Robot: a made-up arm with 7 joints.
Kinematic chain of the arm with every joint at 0, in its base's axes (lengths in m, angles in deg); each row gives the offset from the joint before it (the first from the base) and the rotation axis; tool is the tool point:
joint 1: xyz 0 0 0.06 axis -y
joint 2: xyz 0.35 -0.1 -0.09 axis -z
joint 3: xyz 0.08 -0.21 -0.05 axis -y
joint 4: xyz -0.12 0.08 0 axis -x
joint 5: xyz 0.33 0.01 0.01 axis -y
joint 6: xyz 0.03 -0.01 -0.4 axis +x
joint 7: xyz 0.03 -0.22 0 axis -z
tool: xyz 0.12 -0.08 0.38
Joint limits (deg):
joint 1: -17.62..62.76
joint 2: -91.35..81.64
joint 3: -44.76..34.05
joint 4: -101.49..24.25
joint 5: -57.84..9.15
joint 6: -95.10..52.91
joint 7: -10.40..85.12
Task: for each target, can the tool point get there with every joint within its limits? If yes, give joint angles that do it. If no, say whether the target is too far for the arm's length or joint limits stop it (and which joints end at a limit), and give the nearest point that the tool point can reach.
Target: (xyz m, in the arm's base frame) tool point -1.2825 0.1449 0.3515
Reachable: no: joint limits stop it (at a limit: joint 1, joint 2, joint 3, joint 6) | nearest point -0.4484 -0.1365 -0.0183 | short by 0.955 m
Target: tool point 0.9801 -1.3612 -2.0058
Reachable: no: too far | nearest point 0.5976 -0.6128 -0.8391 | short by 1.438 m
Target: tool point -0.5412 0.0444 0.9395
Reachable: no: joint limits stop it (at a limit: joint 1, joint 3, joint 4, joint 5, joint 6, joint 7) | nearest point -0.1553 0.0362 0.7291 | short by 0.440 m
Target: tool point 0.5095 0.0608 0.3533
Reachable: yes | joints 11.65 -28.06 21.56 -51.18 -27.73 -77.57 53.83
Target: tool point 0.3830 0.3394 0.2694
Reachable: yes | joints 18.82 -53.44 25.92 -18.50 -7.18 -80.86 0.85
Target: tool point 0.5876 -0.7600 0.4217
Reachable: yes | joints 52.82 14.96 20.80 -4.83 -15.46 22.26 16.56
